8 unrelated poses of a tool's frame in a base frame.
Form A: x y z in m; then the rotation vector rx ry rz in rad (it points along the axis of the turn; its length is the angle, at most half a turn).
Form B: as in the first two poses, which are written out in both.
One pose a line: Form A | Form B
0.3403 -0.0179 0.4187 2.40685 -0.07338 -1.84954 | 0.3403 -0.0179 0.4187 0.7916 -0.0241 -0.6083 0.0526
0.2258 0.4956 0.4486 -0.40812 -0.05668 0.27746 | 0.2258 0.4956 0.4486 -0.2020 -0.0280 0.1373 0.9693
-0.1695 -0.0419 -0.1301 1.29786 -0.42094 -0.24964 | -0.1695 -0.0419 -0.1301 0.5981 -0.1940 -0.1151 0.7690
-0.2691 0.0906 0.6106 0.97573 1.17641 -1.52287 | -0.2691 0.0906 0.6106 0.3986 0.4806 -0.6221 0.4724
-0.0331 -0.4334 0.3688 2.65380 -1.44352 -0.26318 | -0.0331 -0.4334 0.3688 0.8738 -0.4753 -0.0867 0.0546
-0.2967 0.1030 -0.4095 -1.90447 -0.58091 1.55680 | -0.2967 0.1030 -0.4095 -0.7183 -0.2191 0.5871 0.3023
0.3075 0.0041 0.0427 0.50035 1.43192 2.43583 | 0.3075 0.0041 0.0427 0.1728 0.4944 0.8410 0.1356
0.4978 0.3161 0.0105 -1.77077 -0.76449 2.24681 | 0.4978 0.3161 0.0105 -0.5956 -0.2571 0.7557 0.0901
